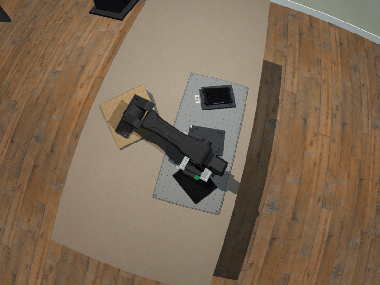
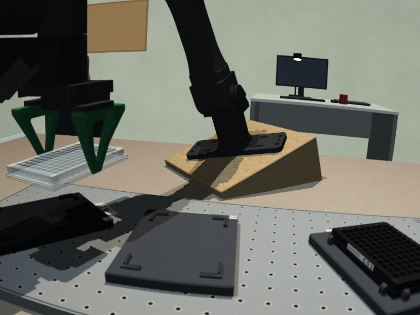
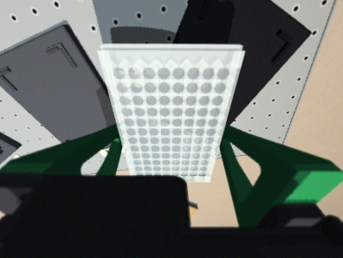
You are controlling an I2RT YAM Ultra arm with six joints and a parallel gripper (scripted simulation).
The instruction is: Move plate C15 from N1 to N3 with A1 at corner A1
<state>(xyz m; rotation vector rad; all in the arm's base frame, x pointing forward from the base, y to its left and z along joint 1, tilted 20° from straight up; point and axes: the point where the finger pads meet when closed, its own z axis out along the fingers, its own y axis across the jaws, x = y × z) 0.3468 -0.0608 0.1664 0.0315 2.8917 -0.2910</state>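
My gripper is now 140 mm to the right of the grey landing nest N3, 80 mm above it and 20 mm past it. Round my hand: black nest N1: 80 mm below, 50 mm to the right, 10 mm ahead; black plate C51: 370 mm to the left, 70 mm below, 50 mm behind; clear 96-well plate C15: right at my hand.
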